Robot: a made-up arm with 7 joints.
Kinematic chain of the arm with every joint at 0, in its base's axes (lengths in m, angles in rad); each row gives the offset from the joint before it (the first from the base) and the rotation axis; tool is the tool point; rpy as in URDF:
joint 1: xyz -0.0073 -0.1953 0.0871 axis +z
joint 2: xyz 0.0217 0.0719 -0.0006 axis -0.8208 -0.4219 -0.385
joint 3: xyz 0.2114 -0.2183 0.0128 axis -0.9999 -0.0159 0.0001
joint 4: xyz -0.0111 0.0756 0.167 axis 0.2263 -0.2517 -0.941
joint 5: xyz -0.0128 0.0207 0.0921 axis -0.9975 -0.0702 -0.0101
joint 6: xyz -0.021 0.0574 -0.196 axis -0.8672 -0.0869 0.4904
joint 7: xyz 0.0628 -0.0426 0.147 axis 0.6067 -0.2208 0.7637
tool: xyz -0.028 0.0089 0.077 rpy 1.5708 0 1.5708
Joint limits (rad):
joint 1: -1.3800..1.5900
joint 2: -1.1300..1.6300
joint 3: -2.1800..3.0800
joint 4: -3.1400..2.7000
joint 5: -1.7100..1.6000
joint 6: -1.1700..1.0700
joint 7: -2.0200..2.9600
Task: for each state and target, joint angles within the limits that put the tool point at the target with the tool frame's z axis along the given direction. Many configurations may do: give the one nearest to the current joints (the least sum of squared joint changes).
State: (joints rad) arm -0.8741 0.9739 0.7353 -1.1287 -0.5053 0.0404 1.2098
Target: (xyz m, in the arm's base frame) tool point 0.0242 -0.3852 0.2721 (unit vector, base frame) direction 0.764 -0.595 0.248
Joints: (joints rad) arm -1.3800 0.4226 0.5157 -0.7139 -0.7407 -0.3079 1.3727
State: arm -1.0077 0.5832 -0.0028 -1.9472 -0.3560 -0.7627 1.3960
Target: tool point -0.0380 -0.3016 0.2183 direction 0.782 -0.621 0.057
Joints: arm -0.5976 0.3789 0.1556 -1.2354 -1.0747 -1.0354 1.6974
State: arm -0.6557 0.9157 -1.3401 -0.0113 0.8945 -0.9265 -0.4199
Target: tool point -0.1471 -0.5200 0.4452 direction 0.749 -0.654 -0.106
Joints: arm -0.6985 0.8593 -1.6458 -0.7498 0.4544 -1.1700 -0.6262
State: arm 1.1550 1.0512 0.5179 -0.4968 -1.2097 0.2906 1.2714
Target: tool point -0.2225 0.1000 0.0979 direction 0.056 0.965 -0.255
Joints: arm 1.4325 1.3201 0.9376 -0.1359 -1.1837 0.9319 0.5953
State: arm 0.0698 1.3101 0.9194 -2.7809 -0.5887 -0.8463 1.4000
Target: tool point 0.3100 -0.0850 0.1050 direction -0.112 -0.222 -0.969
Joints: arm 0.6000 0.3424 1.6053 -2.3615 -0.2238 -0.7867 1.3742
